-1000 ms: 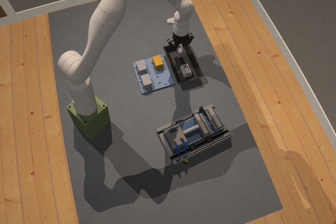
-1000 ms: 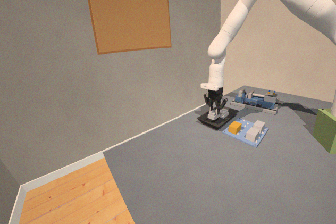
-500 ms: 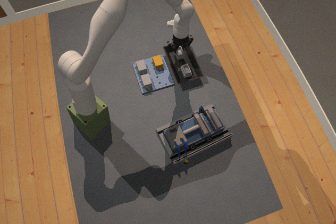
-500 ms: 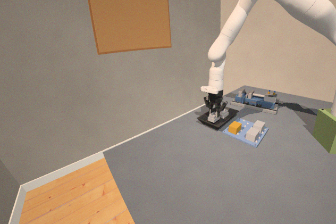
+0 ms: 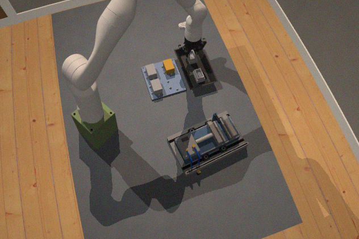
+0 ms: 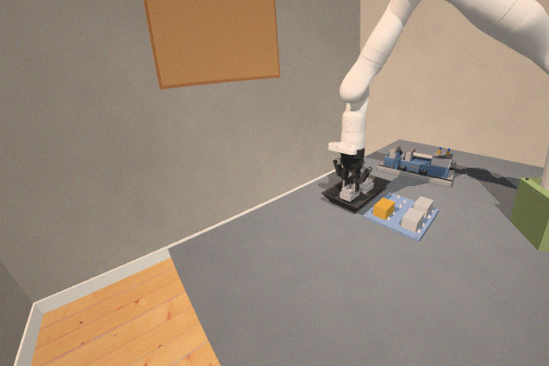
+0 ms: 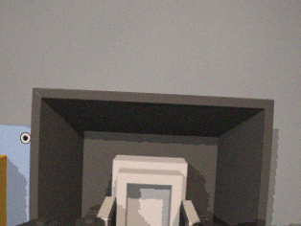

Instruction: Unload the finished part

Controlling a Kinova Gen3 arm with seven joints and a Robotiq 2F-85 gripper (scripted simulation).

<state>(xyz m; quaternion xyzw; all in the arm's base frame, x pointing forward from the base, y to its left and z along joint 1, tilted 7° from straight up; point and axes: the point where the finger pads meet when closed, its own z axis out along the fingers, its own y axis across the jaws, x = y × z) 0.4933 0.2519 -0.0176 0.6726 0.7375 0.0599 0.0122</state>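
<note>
The tray floor is 60 mm below my hand and 50 mm to the right of it. Also, from my hand: orange block (120 mm behind, 40 mm below, 20 mm to the right); vise (430 mm to the right, 40 mm behind, 30 mm below); light blue fixture plate (160 mm behind, 70 mm to the right, 60 mm below).
</note>
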